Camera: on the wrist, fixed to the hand. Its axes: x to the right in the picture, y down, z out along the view.
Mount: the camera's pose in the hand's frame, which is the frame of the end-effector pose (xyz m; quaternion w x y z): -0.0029 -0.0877 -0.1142 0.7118 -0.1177 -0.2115 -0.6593
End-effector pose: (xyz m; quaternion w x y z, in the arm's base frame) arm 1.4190 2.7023 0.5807 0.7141 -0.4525 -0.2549 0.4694
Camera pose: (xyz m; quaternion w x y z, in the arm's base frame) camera 1.5464 2.6401 0.6059 0.7106 -0.1388 -0.6861 -0.0710
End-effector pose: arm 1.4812 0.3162 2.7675 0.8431 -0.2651 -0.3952 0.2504
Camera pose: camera 1.5895 0.2215 2.7600 0.6505 0.0256 -0.6639 -0.3681
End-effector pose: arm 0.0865 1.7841 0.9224 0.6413 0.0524 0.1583 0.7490
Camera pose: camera 0.1376 1.7730 0.7882 0.9899 0.0159 -0.0766 0.1179
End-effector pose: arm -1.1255 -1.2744 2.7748 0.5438 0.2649 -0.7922 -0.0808
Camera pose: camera -0.9923 -1.3289 2.7811 0.1974 0.6298 -0.4948 -0.5653
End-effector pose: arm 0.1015 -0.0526 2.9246 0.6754 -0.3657 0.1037 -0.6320
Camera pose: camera -0.0360 -0.0855 2.8973 0.0430 -0.5418 -0.2358 -0.8056
